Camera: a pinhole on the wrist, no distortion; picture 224 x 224 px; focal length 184.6 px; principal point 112.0 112.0 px. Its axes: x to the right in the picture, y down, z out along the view. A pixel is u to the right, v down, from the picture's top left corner.
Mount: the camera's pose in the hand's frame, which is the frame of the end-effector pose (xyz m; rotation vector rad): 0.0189 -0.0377 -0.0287 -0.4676 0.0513 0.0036
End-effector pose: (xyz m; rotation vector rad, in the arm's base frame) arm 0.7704 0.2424 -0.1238 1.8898 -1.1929 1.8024
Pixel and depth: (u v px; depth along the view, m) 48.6 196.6 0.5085
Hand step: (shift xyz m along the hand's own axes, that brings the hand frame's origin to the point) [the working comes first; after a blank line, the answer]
In the camera's frame: -0.1746 0.2330 0.5085

-0.1344 0.4009 0.3284
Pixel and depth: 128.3 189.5 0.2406
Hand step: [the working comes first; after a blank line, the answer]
In the camera's frame: 0.0212 0.1010 0.2406

0.0503 0.1607 0.1392
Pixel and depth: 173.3 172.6 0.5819
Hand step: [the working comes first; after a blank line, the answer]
In the camera's frame: 0.1932 0.1910 0.5819

0.2373 0.3934 0.3942
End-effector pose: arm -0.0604 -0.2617 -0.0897 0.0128 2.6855 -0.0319
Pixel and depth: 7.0 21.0 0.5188
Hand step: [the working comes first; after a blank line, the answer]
In the camera's frame: -0.2951 -0.2557 0.5188

-0.2467 -0.0298 0.5638
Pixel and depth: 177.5 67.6 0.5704
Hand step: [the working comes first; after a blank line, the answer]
In the camera's frame: 0.2024 -0.1372 0.5704

0.2508 0.0952 0.5314
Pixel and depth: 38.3 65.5 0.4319
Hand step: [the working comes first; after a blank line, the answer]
In the camera's frame: -0.1724 -0.1088 0.4319

-0.1307 0.0612 0.4140
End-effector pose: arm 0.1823 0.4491 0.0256 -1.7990 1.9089 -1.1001
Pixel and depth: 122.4 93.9 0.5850
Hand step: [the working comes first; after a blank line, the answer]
In the camera's frame: 0.0330 -0.0574 0.5850

0.0811 0.1744 0.5169
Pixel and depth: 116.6 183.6 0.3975
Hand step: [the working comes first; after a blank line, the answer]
In the camera's frame: 0.0099 0.1542 0.3975

0.0458 0.2790 0.2557
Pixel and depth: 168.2 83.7 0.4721
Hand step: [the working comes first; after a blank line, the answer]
In the camera's frame: 0.1437 -0.0724 0.4721

0.1865 0.1092 0.4175
